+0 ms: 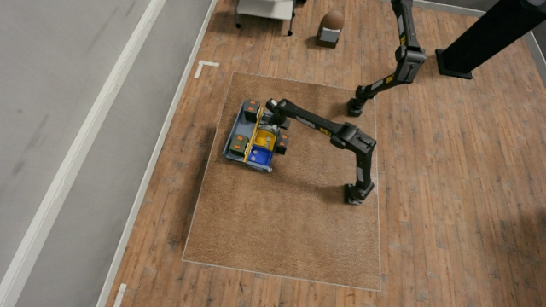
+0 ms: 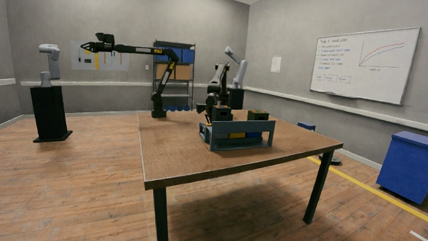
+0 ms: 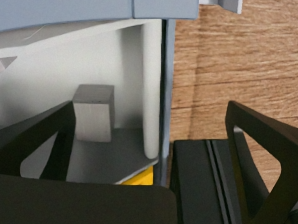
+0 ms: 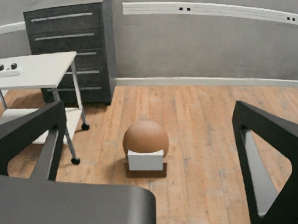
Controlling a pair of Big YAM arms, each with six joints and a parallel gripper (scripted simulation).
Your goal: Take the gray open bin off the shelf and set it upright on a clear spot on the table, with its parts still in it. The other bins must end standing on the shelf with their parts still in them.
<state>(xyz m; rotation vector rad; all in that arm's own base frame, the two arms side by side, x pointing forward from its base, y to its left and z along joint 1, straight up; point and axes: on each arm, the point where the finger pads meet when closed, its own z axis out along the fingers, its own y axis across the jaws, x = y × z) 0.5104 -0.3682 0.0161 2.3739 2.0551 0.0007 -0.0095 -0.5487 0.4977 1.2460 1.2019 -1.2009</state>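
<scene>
My left hand is 80 mm short of the gray open bin, 20 mm above it and 10 mm to the left of it. From my left hand the other things lie so: blue-gray shelf: 120 mm ahead, 100 mm to the left, 10 mm above; yellow bin: 100 mm to the left, 100 mm ahead, 20 mm below; blue bin: 210 mm to the left, 110 mm ahead, 20 mm below.
</scene>
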